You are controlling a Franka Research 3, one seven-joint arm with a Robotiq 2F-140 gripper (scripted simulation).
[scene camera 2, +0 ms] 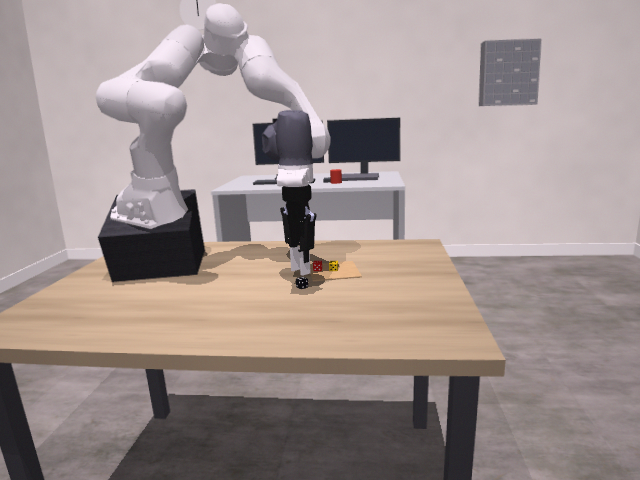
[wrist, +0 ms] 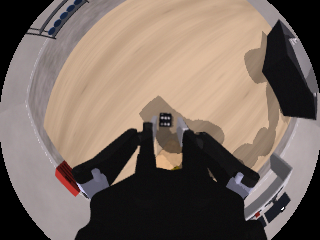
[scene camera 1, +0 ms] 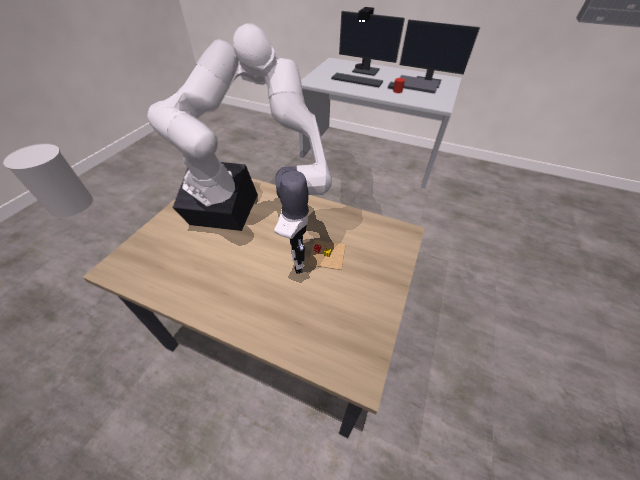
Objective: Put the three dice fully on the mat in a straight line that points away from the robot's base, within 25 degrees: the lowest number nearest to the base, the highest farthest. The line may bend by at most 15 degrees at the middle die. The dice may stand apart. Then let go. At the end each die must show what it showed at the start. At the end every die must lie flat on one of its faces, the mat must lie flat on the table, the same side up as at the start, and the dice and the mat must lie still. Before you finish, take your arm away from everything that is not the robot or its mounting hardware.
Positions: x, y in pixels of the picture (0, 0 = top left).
Scene:
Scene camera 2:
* gripper: 300, 271
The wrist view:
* gripper: 167, 123
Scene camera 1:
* tan mat: 335, 260

